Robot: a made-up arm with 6 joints. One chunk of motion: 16 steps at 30 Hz.
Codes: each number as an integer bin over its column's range. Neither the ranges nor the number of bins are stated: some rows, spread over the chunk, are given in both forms.
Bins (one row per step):
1: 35 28 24 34 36 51
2: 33 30 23 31 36 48
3: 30 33 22 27 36 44
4: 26 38 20 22 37 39
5: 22 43 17 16 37 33
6: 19 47 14 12 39 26
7: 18 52 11 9 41 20
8: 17 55 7 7 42 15
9: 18 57 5 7 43 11
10: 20 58 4 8 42 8
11: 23 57 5 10 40 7
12: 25 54 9 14 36 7
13: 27 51 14 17 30 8
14: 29 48 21 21 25 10
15: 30 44 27 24 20 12
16: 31 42 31 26 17 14
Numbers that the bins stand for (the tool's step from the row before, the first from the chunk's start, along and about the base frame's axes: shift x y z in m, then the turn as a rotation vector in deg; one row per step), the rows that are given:
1: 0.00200 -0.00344 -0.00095 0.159 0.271 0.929
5: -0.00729 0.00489 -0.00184 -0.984 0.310 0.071
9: -0.01014 0.01267 -0.00337 -1.556 0.538 -0.976
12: -0.00514 0.01100 -0.00286 -1.111 0.271 -1.167
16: -0.00086 0.00433 -0.00006 -0.349 -0.452 -0.833
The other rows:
2: 0.00057 -0.00233 -0.00108 -0.032 0.271 0.786
3: -0.00157 -0.00067 -0.00121 -0.286 0.271 0.595
4: -0.00443 0.00211 -0.00146 -0.603 0.310 0.357
6: -0.00943 0.00711 -0.00222 -1.238 0.386 -0.262
7: -0.01014 0.00989 -0.00260 -1.429 0.462 -0.548
8: -0.01086 0.01156 -0.00311 -1.556 0.500 -0.786
10: -0.00871 0.01322 -0.00349 -1.492 0.500 -1.119
11: -0.00657 0.01267 -0.00337 -1.365 0.424 -1.167
13: -0.00371 0.00933 -0.00222 -0.921 0.043 -1.119
14: -0.00229 0.00767 -0.00133 -0.667 -0.148 -1.024
15: -0.00157 0.00544 -0.00057 -0.476 -0.338 -0.929

